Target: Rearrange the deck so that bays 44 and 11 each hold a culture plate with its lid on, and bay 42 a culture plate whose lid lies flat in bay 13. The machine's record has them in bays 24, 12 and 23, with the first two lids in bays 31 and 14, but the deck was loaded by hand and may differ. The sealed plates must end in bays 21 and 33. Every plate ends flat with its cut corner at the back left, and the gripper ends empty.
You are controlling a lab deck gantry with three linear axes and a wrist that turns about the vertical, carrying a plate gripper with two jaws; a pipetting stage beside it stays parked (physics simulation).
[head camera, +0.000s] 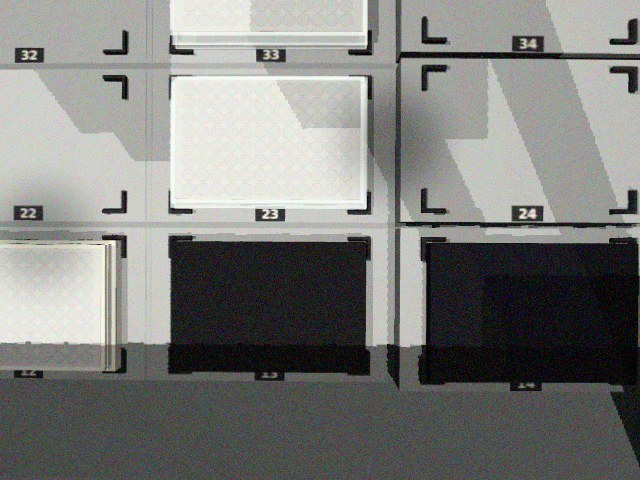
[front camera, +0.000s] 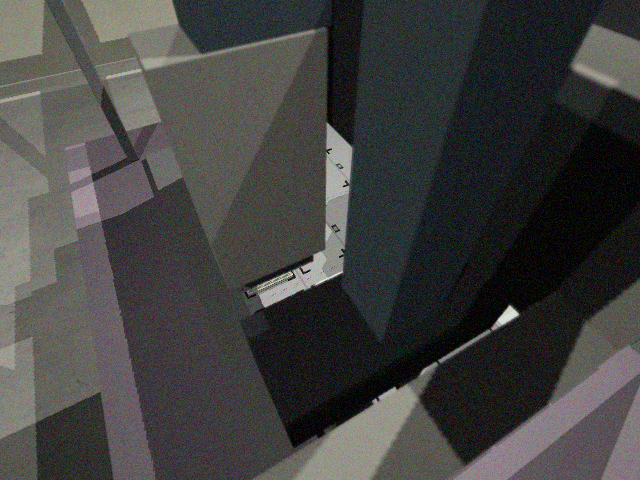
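Places are measured from the robot's base along level axes (x ahead, y left, z up), in millimetres.
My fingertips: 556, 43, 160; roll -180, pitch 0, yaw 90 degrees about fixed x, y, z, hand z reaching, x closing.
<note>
Behind a point stands the place of what it marks, as x, y, z.
In the head view a pale culture plate [head camera: 268, 144] @(393, 147, 14) lies flat in bay 23, another [head camera: 268, 18] @(392, 226, 14) shows partly in bay 33, and a third [head camera: 49, 294] @(254, 51, 14) in bay 12 has layered lines at its right edge. I cannot tell surely which have lids. A black sealed plate [head camera: 268, 294] @(392, 51, 8) lies in bay 13. A similar black plate-shaped thing [head camera: 532, 310] @(555, 45, 22) fills bay 14. Cut corners are not clear. In the front view a striped edge of the bay 12 plate [front camera: 271, 284] @(291, 44, 7) shows. The gripper's jaws cannot be made out among the large dark parts there; whether they are open is hidden.
In the front view a grey panel [front camera: 258, 155], a blue-grey column [front camera: 413, 155] @(567, 23, 472) and a black block [front camera: 315, 351] @(562, -8, 355) stand close to the camera and hide most of the deck. Bays 22, 24, 32 and 34 show corner brackets and bare deck in the head view. The column with 24 has a stepped edge.
</note>
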